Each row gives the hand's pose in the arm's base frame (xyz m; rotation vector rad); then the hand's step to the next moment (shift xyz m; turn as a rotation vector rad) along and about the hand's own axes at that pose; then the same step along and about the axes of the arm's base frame.
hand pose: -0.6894 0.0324 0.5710 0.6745 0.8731 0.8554
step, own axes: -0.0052 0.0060 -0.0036 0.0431 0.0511 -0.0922
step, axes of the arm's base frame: -0.0071 -0.0009 0.0049 -0.0816 0.0768 -0.0201
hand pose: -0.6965 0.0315 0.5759 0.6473 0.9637 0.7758
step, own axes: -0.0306 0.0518 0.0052 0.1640 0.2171 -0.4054
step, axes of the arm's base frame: -0.0208 0.0038 0.0566 -0.3656 0.3129 -0.0825
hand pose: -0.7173 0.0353 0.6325 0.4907 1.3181 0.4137
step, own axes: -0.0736 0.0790 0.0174 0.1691 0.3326 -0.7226
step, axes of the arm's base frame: 0.0011 0.0231 0.1069 -0.6763 0.4449 -0.0777
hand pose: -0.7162 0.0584 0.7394 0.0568 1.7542 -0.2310
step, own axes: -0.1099 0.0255 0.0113 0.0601 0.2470 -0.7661
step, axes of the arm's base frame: 0.0368 0.0327 0.1021 -0.7111 0.3790 0.0470
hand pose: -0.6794 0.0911 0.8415 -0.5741 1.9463 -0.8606
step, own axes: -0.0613 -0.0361 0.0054 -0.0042 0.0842 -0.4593
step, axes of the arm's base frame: 0.0362 0.0165 0.0592 -0.4036 0.2132 0.0988
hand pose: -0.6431 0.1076 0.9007 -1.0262 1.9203 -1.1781
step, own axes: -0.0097 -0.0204 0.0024 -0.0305 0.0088 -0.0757
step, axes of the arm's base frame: 0.0124 0.0016 0.0190 -0.0508 0.0596 0.0247
